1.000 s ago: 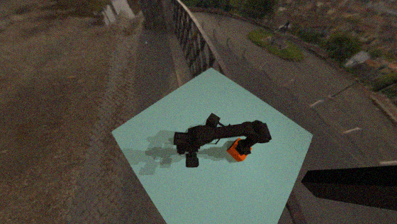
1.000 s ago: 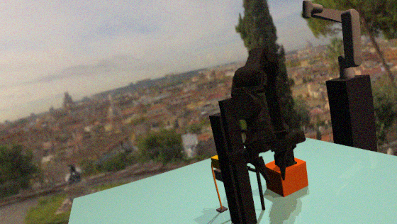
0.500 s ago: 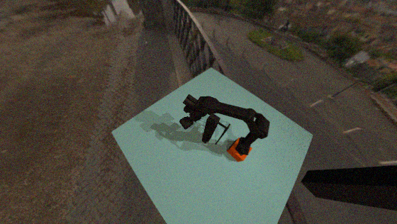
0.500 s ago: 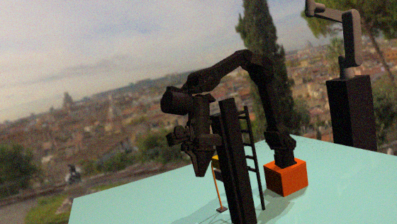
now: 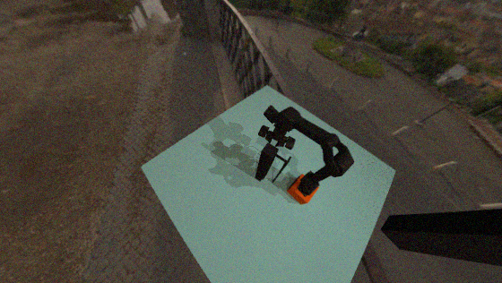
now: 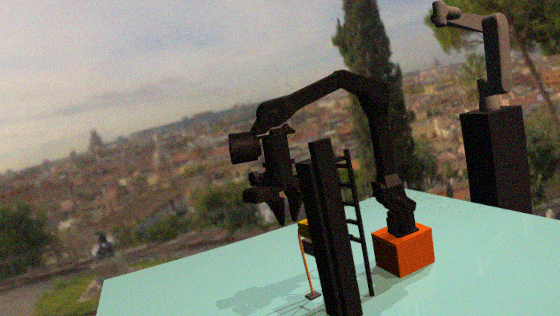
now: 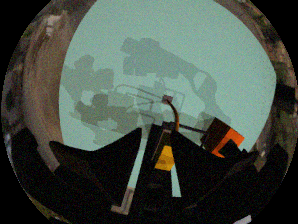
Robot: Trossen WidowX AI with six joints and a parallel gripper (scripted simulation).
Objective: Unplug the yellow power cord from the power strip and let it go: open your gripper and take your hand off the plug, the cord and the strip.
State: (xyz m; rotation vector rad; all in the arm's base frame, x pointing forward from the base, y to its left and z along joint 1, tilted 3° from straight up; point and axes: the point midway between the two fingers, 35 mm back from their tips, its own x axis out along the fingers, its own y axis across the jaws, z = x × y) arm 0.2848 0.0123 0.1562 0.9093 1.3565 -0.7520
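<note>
My gripper tip is now 5 cm past the yellow plug, 4 cm to the right of it and 1 cm above it.
</note>
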